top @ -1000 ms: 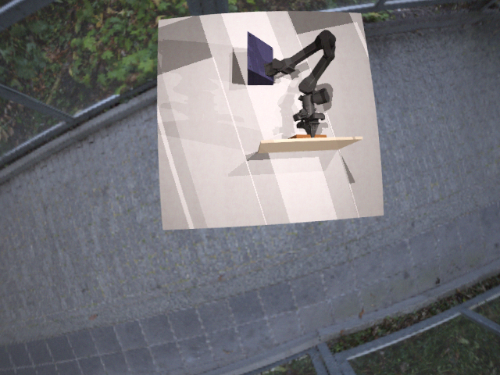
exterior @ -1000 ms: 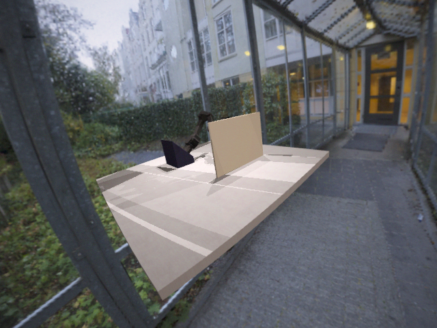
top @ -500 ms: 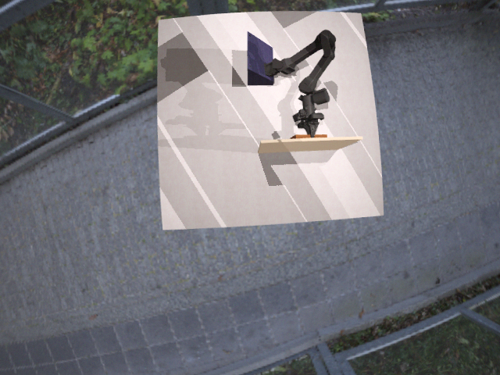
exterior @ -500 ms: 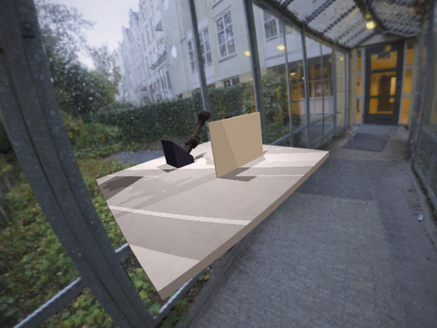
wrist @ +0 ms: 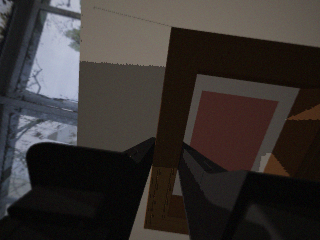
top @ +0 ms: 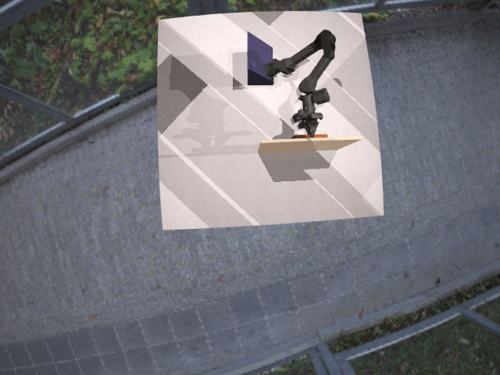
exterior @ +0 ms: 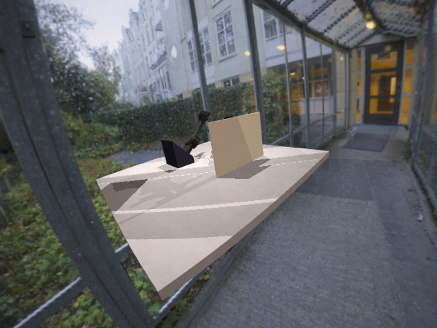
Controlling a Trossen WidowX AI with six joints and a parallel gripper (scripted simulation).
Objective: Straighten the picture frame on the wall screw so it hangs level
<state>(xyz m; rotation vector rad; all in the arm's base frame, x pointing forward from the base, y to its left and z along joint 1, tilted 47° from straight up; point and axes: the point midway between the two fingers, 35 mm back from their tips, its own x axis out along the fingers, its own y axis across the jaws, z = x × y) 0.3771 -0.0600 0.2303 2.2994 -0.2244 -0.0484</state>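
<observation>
Now: the picture frame 10 mm to the right of my gripper tip and 50 mm below it. The rest, counted from my gripper tip: beige wall panel (10 mm ahead, 20 mm to the right, 70 mm below).
</observation>
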